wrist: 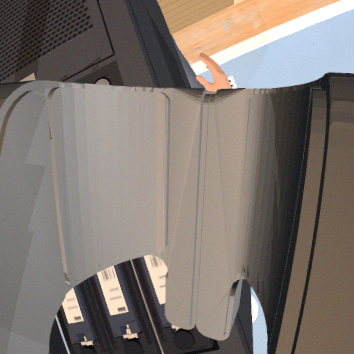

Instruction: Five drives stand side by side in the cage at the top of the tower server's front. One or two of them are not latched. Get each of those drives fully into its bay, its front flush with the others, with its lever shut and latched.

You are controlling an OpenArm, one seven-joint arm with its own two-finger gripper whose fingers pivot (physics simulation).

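Note:
My gripper (216,211) is shut, with nothing seen between its fingertips. Its fingers and body fill most of the wrist view. The tips overlap the lower right part of the drive cage, beside the rightmost drive seen. Parts of three drives show below the gripper body: one at left (72,306), a middle one (114,290) and a right one (157,272), partly covered by a finger. Their pale labels face me, and small metal catches show at their lower ends. The upper parts of these drives, the other drives and any raised lever are hidden. I cannot tell from here which drive is unlatched.
The tower server's perforated front panel (45,35) shows at the upper left, with its dark side wall (150,45) beside it. A person's hand (216,75) shows beyond the gripper, before a blue floor (300,55) and a wooden strip (240,32).

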